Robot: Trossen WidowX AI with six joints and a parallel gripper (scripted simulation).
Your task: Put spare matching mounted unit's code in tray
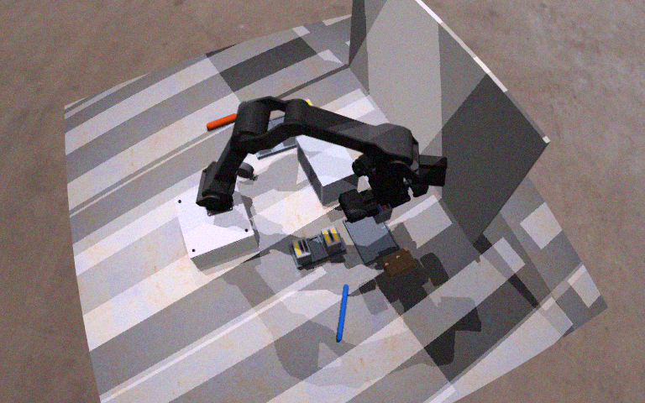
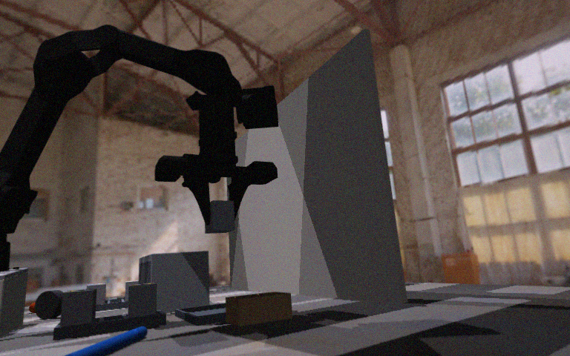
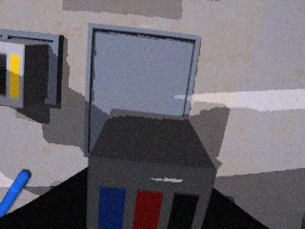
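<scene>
Now: gripper tip 13 cm above the grey tray and 1 cm past it. Round my gripper tip: brown block 12 cm below, 9 cm to the right, 3 cm ahead; rack 15 cm behind, 13 cm below; mounted unit 21 cm to the left, 8 cm below, 7 cm behind.
</scene>
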